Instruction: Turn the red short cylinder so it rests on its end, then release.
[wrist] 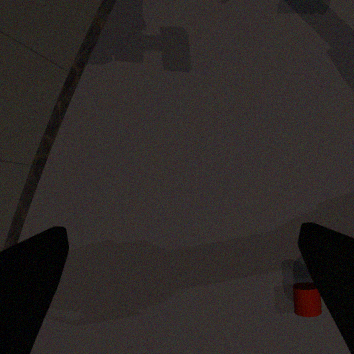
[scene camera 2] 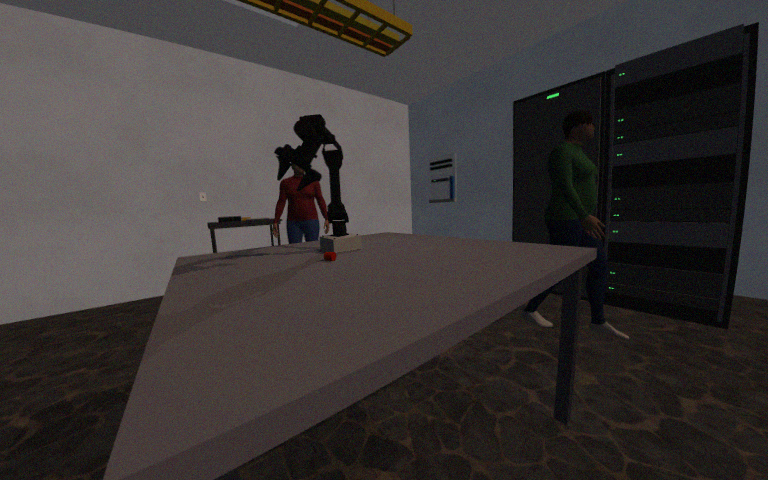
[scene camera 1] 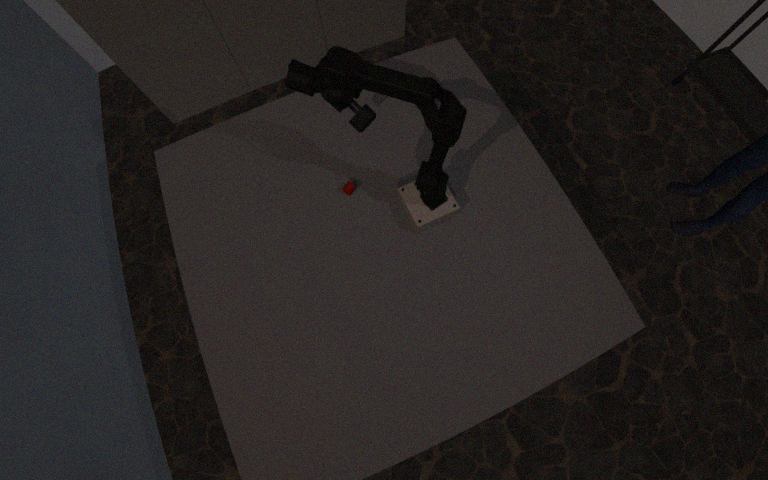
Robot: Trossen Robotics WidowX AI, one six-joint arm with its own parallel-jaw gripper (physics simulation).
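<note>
The red short cylinder (scene camera 1: 349, 187) (scene camera 2: 329, 256) (wrist: 307, 300) lies on its side on the table (scene camera 1: 362, 316) (scene camera 2: 339, 339), a short way from the arm's white base. In the wrist view it is low on the right, against the inner edge of the right finger, which may hide a sliver of it. My gripper (scene camera 1: 332, 97) (scene camera 2: 289, 183) (wrist: 185, 236) is open and empty. It hangs high above the table, off to one side of the cylinder, with its fingers wide apart and pointing down.
The arm's white base plate (scene camera 1: 419, 212) (scene camera 2: 339, 243) stands on the table beside the cylinder. A pale cabinet-like block (scene camera 1: 237, 50) is beyond the nearest table edge. A person in red (scene camera 2: 301, 203) and a person in green (scene camera 2: 572, 181) stand beyond the table. The room is dim.
</note>
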